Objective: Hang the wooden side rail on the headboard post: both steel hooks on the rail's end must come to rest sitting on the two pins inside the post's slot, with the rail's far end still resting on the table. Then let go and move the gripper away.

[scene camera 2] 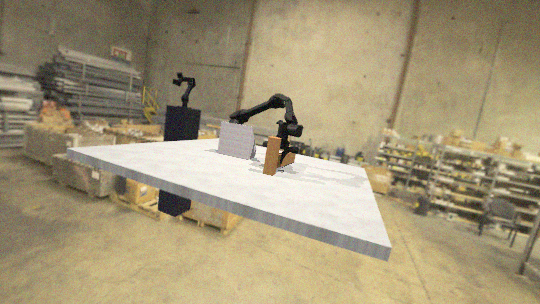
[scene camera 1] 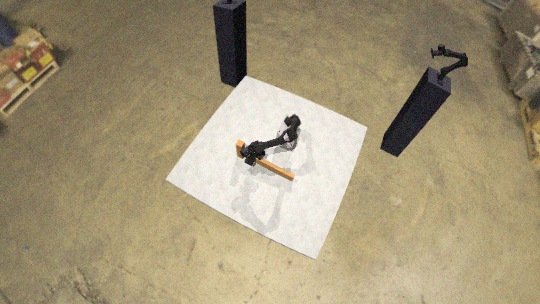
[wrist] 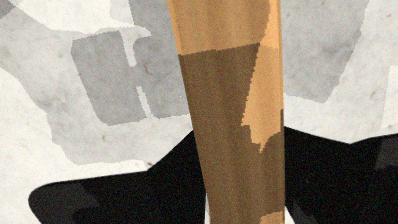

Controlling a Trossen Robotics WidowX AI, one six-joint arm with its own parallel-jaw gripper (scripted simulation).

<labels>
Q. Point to a wooden side rail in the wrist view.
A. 231, 65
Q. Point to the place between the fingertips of my gripper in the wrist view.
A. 226, 128
</labels>
